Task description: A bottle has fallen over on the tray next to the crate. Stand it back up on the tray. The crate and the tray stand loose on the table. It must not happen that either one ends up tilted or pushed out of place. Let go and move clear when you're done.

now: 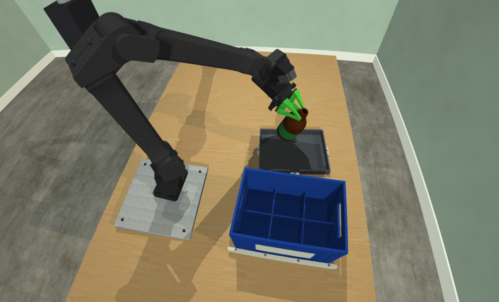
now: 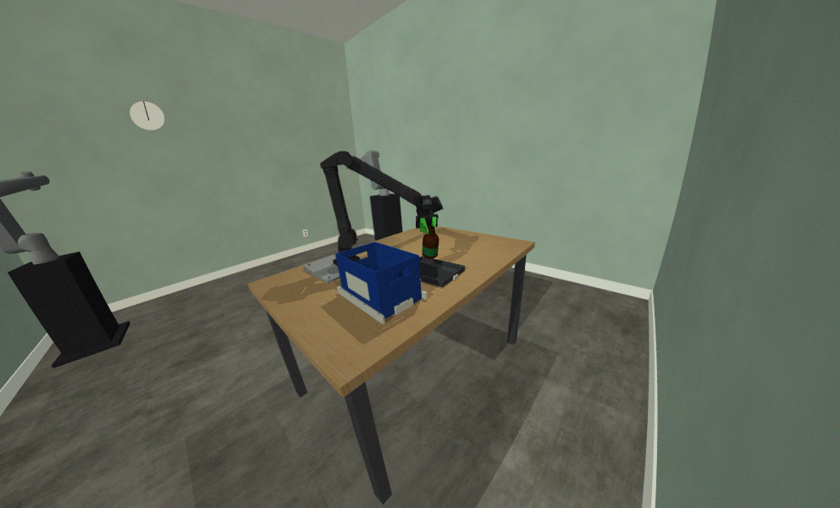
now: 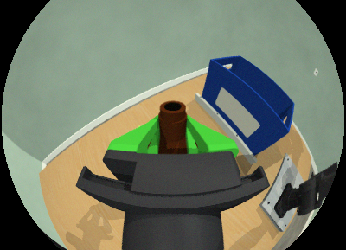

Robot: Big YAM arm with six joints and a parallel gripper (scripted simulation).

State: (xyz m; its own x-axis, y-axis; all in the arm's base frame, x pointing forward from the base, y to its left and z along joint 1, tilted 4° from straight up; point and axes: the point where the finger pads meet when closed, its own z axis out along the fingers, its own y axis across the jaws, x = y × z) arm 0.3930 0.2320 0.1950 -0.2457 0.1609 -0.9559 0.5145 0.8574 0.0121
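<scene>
My hand is 20 mm past the brown bottle, 10 mm to the right of it and 50 mm above it. The rest, counted from my hand: blue crate (300 mm to the right, 110 mm below); then dark grey tray (10 mm to the right, 180 mm below).
</scene>
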